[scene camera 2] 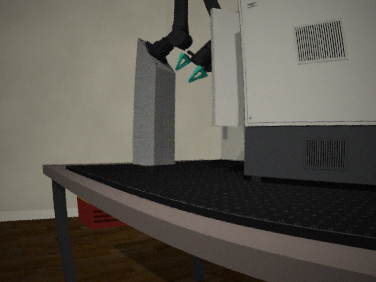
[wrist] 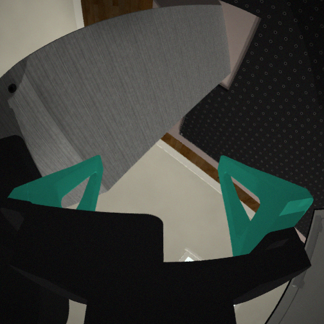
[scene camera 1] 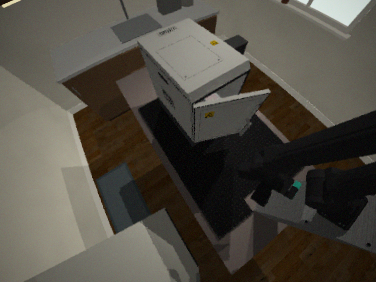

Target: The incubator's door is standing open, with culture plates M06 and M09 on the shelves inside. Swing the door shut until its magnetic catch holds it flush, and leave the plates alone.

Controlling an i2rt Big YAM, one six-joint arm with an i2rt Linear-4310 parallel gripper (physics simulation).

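Pixels of known places: gripper, fingertip midpoint: (scene camera 2: 182, 75); arm's base, origin of the base link: (scene camera 2: 154, 53) (scene camera 1: 341, 207).
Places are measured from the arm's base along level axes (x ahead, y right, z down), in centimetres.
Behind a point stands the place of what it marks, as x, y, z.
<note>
The white incubator (scene camera 1: 200, 60) @[72.1, -12.0, -7.7] (scene camera 2: 280, 90) @[71.2, 5.4, 25.5] stands on the table. Its door (scene camera 1: 230, 117) @[49.5, -7.7, 9.4] (scene camera 2: 225, 75) @[48.7, 2.8, 18.6] stands open, swung out from the body. A dark gap shows between door and body in the first scene view. A grey panel at the lower right of the wrist view may be the door. Plates M06 and M09 cannot be made out. My gripper (scene camera 2: 184, 75) @[12.7, -6.0, 11.9] (wrist: 160, 161) is open, its teal fingers wide apart with nothing between them. It hangs above the table, between the grey column and the open door, touching neither as far as shows. In the first scene view the arm mostly hides it.
A tall grey column (scene camera 2: 145, 110) @[5.4, 6.2, 26.1] (wrist: 140, 85) stands near the table's edge, beside my arm. A black dotted mat (scene camera 1: 175, 150) @[60.6, -37.4, 47.3] (scene camera 2: 200, 192) @[66.9, 25.4, 47.2] (wrist: 260, 110) lies under the incubator. A counter (scene camera 1: 75, 57) stands behind the incubator. A red box (scene camera 2: 92, 215) is below the table.
</note>
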